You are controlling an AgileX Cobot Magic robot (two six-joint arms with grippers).
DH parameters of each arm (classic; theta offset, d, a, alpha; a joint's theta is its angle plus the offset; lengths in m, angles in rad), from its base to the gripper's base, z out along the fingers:
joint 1: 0 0.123 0 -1.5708
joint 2: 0.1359 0 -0.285 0
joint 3: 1.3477 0 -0.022 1.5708
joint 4: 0 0.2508 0 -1.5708
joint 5: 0 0 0.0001 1.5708
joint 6: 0 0.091 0 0
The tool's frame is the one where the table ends.
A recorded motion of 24 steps. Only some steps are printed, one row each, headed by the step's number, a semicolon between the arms.
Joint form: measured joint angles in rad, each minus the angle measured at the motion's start. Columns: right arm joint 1, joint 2, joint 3, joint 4, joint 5, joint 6; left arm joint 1, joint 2, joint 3, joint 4, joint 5, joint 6.
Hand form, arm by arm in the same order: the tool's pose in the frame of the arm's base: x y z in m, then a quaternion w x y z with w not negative. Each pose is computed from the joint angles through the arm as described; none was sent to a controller.
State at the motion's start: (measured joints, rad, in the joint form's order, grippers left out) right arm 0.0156 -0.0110 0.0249 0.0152 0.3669 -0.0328; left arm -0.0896 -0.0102 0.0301 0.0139 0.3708 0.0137
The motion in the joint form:
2: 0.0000 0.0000 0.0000 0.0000 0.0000 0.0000; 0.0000 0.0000 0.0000 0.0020 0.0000 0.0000
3: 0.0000 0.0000 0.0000 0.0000 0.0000 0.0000; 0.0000 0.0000 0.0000 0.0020 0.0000 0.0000
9: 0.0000 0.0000 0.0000 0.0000 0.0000 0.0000; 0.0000 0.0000 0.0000 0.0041 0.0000 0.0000
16: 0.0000 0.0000 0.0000 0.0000 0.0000 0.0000; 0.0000 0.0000 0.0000 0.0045 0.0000 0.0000
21: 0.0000 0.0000 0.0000 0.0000 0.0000 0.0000; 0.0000 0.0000 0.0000 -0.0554 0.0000 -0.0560
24: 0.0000 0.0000 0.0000 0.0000 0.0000 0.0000; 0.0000 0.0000 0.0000 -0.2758 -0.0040 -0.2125
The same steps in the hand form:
2: 0.0528 0.0013 0.1724 0.59608 -0.01536 0.80277 0.00129; 0.0526 -0.0042 0.1703 0.59190 0.04586 0.80455 -0.01576
3: 0.0528 0.0013 0.1724 0.59608 -0.01536 0.80277 0.00129; 0.0526 -0.0042 0.1703 0.59190 0.04586 0.80455 -0.01576
9: 0.0528 0.0013 0.1724 0.59608 -0.01536 0.80277 0.00129; 0.0527 -0.0041 0.1703 0.59192 0.04643 0.80452 -0.01488
16: 0.0528 0.0013 0.1724 0.59608 -0.01536 0.80277 0.00129; 0.0527 -0.0041 0.1703 0.59193 0.04653 0.80451 -0.01471
21: 0.0528 0.0013 0.1724 0.59608 -0.01536 0.80277 0.00129; 0.0525 -0.0061 0.1703 0.58952 0.00792 0.80574 -0.05649
24: 0.0528 0.0013 0.1724 0.59608 -0.01536 0.80277 0.00129; 0.0519 -0.0132 0.1717 0.56669 -0.11371 0.79277 -0.19349

